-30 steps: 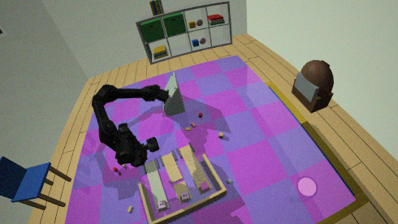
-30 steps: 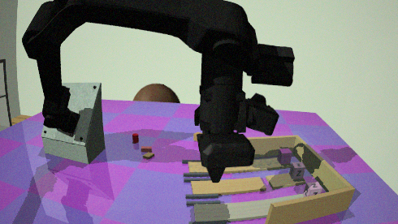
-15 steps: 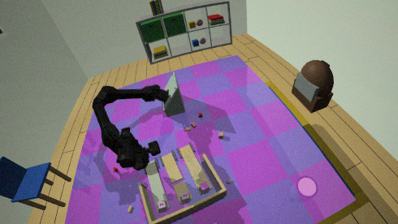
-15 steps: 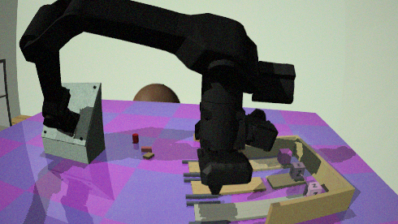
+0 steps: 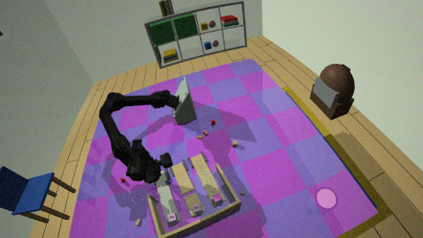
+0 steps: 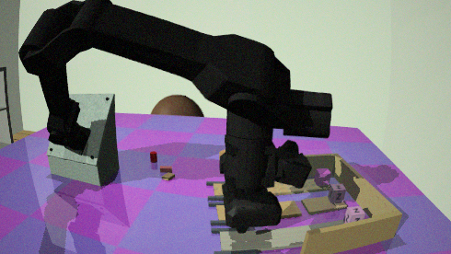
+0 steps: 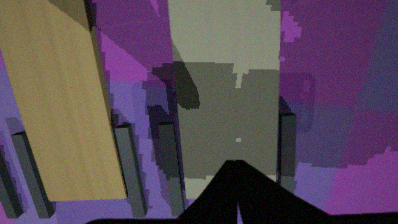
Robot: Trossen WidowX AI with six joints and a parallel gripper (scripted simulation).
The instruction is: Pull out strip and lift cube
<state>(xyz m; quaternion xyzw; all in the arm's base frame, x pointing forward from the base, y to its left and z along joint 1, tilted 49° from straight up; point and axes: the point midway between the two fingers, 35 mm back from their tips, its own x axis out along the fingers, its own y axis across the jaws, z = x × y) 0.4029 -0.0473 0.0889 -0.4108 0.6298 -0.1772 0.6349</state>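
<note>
Now: gripper tip 90 mm short of the strip, 30 mm to the right of it and 20 mm above it.
</note>
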